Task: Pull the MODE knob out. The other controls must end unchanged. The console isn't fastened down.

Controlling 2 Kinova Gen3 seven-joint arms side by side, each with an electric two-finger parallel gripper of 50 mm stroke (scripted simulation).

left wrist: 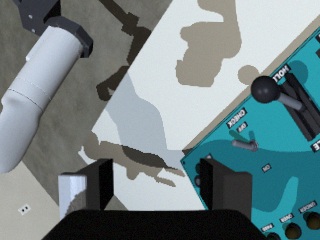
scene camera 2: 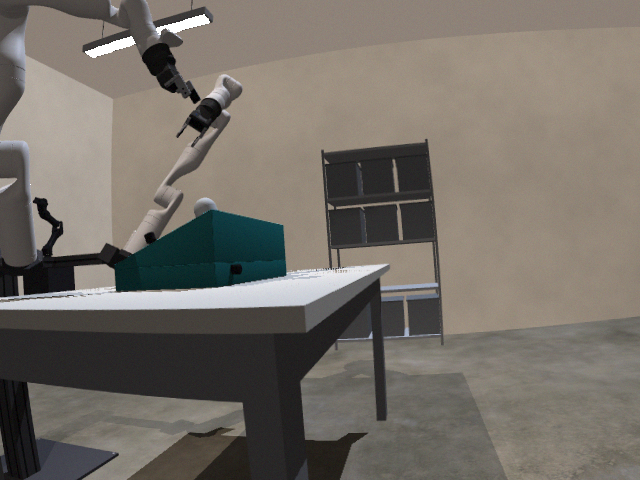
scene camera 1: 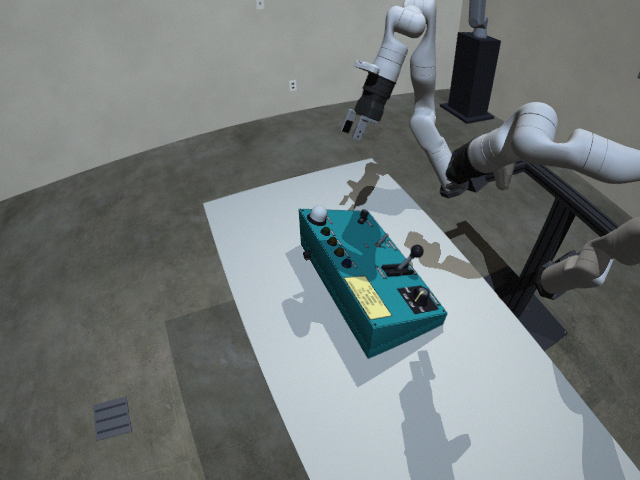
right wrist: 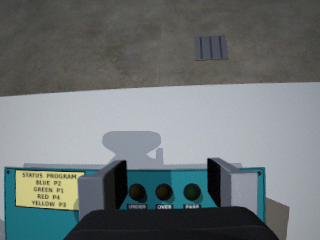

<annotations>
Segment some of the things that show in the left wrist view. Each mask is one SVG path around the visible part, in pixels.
The left gripper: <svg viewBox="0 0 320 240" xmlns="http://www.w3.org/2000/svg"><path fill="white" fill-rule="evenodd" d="M41 239L268 240L251 222L253 175L247 171L235 172L213 158L200 158L200 196L208 210L104 210L114 195L112 158L100 158L77 172L64 172L58 176L60 222Z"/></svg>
A teal console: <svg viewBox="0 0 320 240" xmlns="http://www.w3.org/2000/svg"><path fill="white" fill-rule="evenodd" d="M320 26L270 76L257 77L252 82L251 94L180 160L205 210L208 210L201 198L198 188L200 158L214 158L235 172L247 171L253 175L251 221L268 240L320 240Z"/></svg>
</annotations>
